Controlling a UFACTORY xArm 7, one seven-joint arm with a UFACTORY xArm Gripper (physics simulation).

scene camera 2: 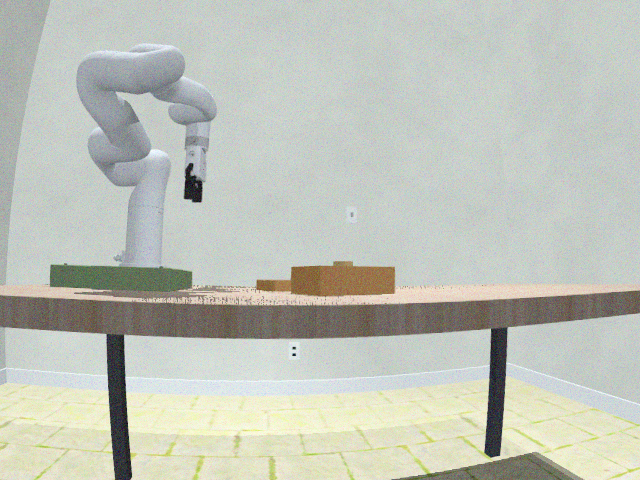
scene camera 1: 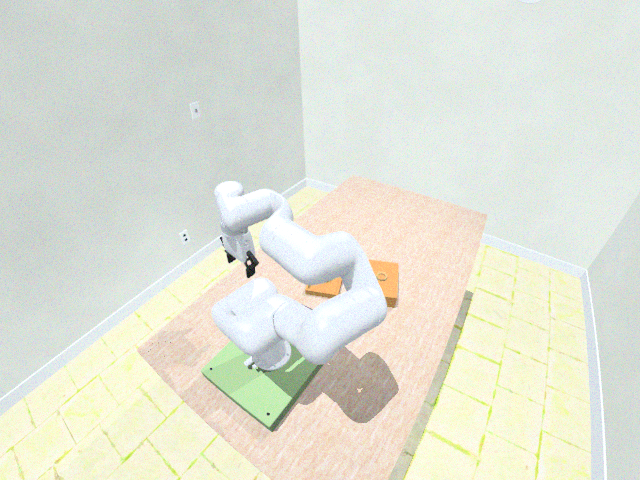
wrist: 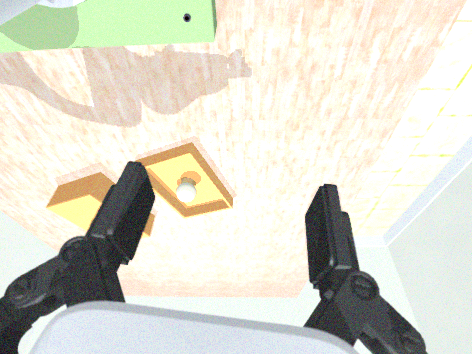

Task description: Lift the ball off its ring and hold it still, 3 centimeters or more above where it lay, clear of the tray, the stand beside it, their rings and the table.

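Where they show: gripper, fingertip midpoint: (scene camera 2: 193, 200) (scene camera 1: 241, 268) (wrist: 230, 189); arm's base at its link origin: (scene camera 2: 143, 268) (scene camera 1: 271, 352).
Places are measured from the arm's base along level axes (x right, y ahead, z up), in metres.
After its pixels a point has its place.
The white ball (wrist: 186, 192) {y 0.378, x -0.120, z -0.007 m} sits on its small ring (wrist: 188, 180) {y 0.376, x -0.121, z -0.031 m} on the low orange tray (scene camera 1: 321, 292) {y 0.313, x -0.071, z -0.025 m} (scene camera 2: 271, 285) {y 0.333, x -0.033, z -0.035 m} (wrist: 167, 154) {y 0.305, x -0.083, z -0.037 m}. The arm hides the ball in scene camera 1, and it does not show in scene camera 2. The taller orange stand (scene camera 1: 390, 290) {y 0.468, x 0.141, z 0.009 m} (scene camera 2: 342, 280) {y 0.498, x 0.154, z -0.020 m} (wrist: 85, 187) {y 0.402, x 0.088, z -0.015 m} is beside the tray and bears an empty ring (scene camera 1: 382, 280) {y 0.487, x 0.091, z 0.015 m} (scene camera 2: 343, 263) {y 0.504, x 0.097, z 0.016 m}. My gripper (scene camera 1: 240, 266) {y 0.069, x -0.183, z 0.211 m} (scene camera 2: 192, 198) {y 0.069, x -0.183, z 0.211 m} (wrist: 230, 189) {y 0.069, x -0.183, z 0.211 m} is open and empty, fingers pointing down. It is high above the table, off to the base side of the tray. In the wrist view the left finger partly covers the stand.
The green base plate (scene camera 1: 245, 395) {y -0.150, x 0.052, z 0.000 m} (scene camera 2: 93, 276) {y -0.051, x 0.155, z -0.023 m} (wrist: 150, 30) {y 0.078, x -0.091, z -0.001 m} carries the arm at one end of the wooden table (scene camera 1: 439, 232) {y 1.027, x 0.108, z -0.050 m} (scene camera 2: 258, 320) {y 0.371, x 0.424, z -0.071 m} (wrist: 280, 100) {y 0.175, x -0.264, z -0.050 m}. In scene camera 1 the arm's bent links reach across in front of the tray and part of the stand. Walls stand beyond the table.
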